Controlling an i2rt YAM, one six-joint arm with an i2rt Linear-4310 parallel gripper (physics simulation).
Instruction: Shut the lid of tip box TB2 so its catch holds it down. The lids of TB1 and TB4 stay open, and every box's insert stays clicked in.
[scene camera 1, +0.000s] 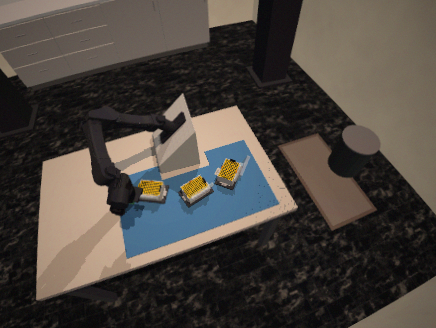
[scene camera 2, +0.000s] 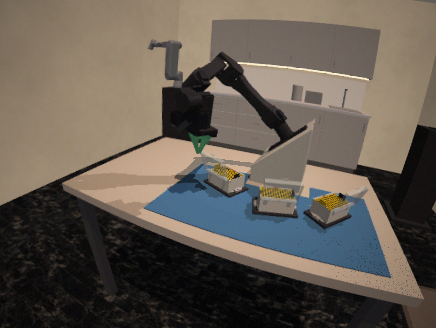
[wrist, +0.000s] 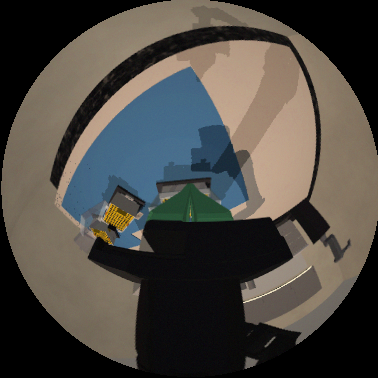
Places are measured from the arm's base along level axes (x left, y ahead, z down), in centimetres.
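Pixels of known places: gripper, fingertip midpoint: (scene camera 1: 133, 203) (scene camera 2: 198, 153) (wrist: 189, 187); arm's base, origin of the base link: (scene camera 1: 172, 128) (scene camera 2: 288, 138).
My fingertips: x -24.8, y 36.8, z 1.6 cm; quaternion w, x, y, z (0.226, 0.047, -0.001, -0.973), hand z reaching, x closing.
Ahead of a thing's pixels: the offset from my fingertips to its middle. "*": to the spot under its first point. Level surfaces: height alone.
Three tip boxes with yellow inserts stand on dark bases; their labels are unreadable, so I cannot tell which is TB2. The left box (scene camera 1: 151, 189) (scene camera 2: 226, 183), the middle box @[dy -6.9, dx +27.7, dz +12.9 cm] (scene camera 1: 195, 189) (scene camera 2: 277, 204) and the right box @[dy -10.4, dx +47.6, dz +9.7 cm] (scene camera 1: 229, 171) (scene camera 2: 330, 210) all have raised clear lids in scene camera 2: the left lid @[* dy -3.2, dx +4.3, dz +2.6 cm] (scene camera 2: 213, 160), middle lid @[* dy +2.4, dx +30.4, dz +2.1 cm] (scene camera 2: 283, 183) and right lid @[* dy -4.2, dx +53.7, dz +2.7 cm] (scene camera 2: 357, 194). The inserts look seated. My gripper (scene camera 2: 199, 151) (wrist: 189, 187) is shut and empty, its green tips above and beside the left box's lid. In the wrist view, the fingers hide much of the nearest box.
The boxes stand on a blue mat @[dz +16.2 cm] (scene camera 1: 200, 225) (scene camera 2: 225, 230) on the table @[dz +16.4 cm] (scene camera 1: 65, 200) (scene camera 2: 125, 155). A tall slanted pale stand (scene camera 1: 180, 145) (scene camera 2: 285, 157) rises behind them, with a dark arm part leaning against its back.
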